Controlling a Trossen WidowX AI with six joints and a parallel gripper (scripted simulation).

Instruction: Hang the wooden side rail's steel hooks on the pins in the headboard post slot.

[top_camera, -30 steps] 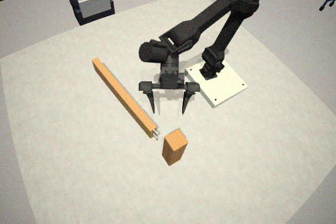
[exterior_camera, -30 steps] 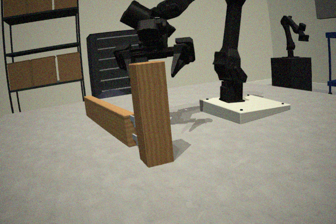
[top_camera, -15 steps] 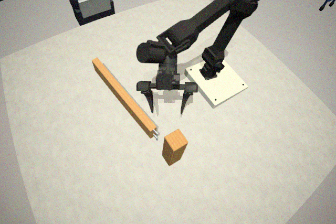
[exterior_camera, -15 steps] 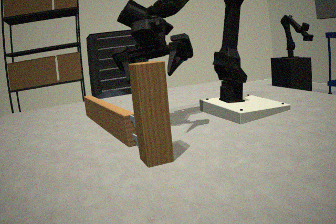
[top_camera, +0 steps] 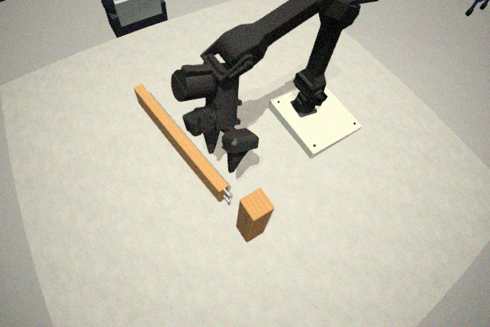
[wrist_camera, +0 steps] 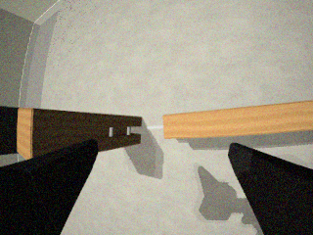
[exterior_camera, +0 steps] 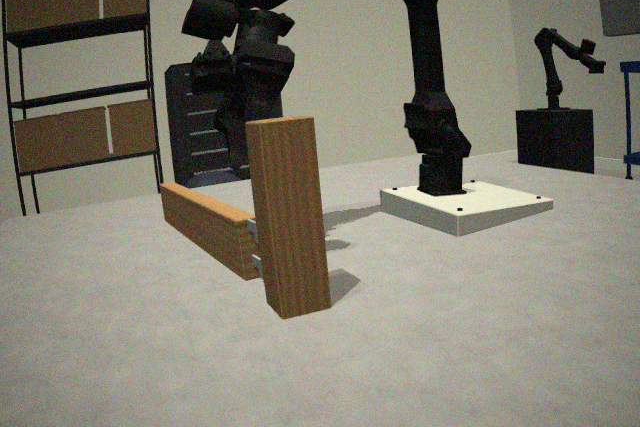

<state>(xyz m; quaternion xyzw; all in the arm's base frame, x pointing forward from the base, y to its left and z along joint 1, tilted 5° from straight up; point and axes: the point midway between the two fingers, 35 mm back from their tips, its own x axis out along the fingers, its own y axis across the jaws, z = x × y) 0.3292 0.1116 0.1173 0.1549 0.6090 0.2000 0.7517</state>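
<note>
Now: the headboard post 130 mm to the left of my gripper tip, 60 mm below it and 20 mm behind it.
</note>
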